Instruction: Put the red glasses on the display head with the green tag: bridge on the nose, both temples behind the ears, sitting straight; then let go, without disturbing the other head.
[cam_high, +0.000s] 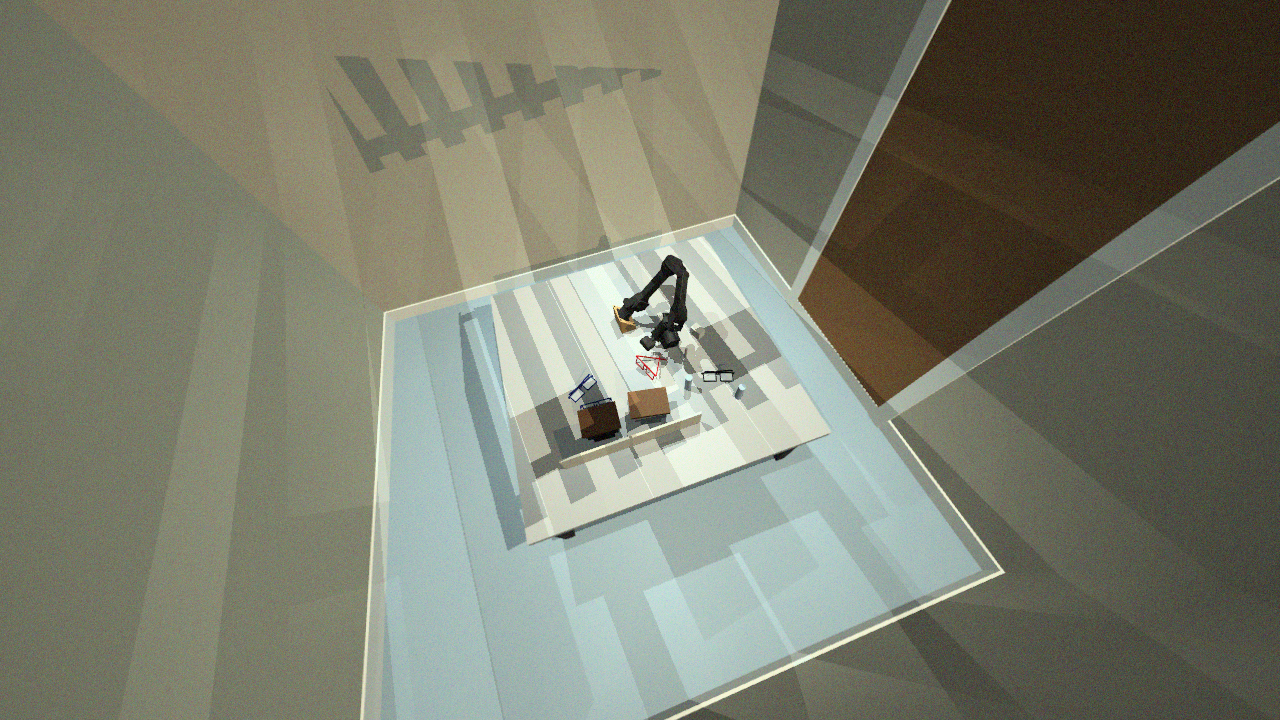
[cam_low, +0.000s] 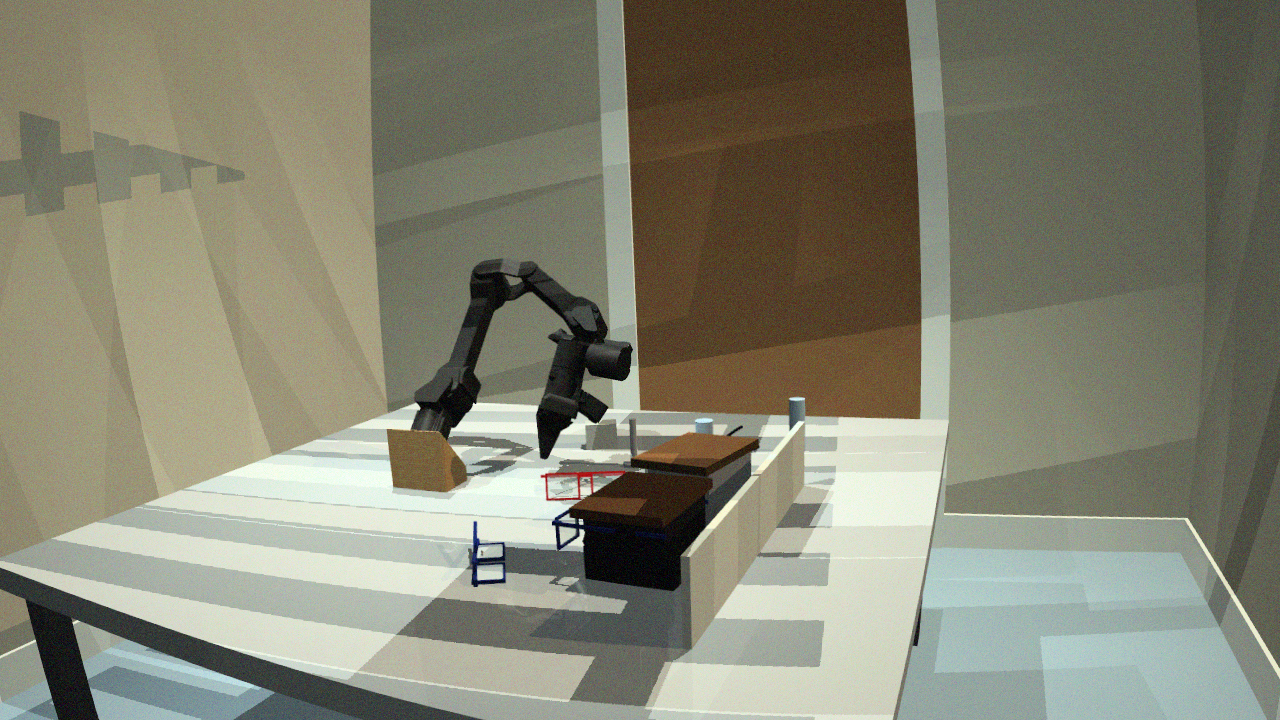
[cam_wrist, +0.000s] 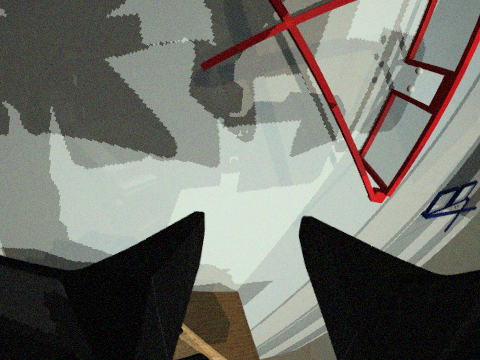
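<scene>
The thin post lies 15 cm to the left of my gripper tip, 10 cm ahead of it and 2 cm below it. From my gripper tip the other things lie so: display head: 29 cm ahead, 9 cm to the right, 1 cm above; beige board: 44 cm ahead, 19 cm to the right, 1 cm above.
</scene>
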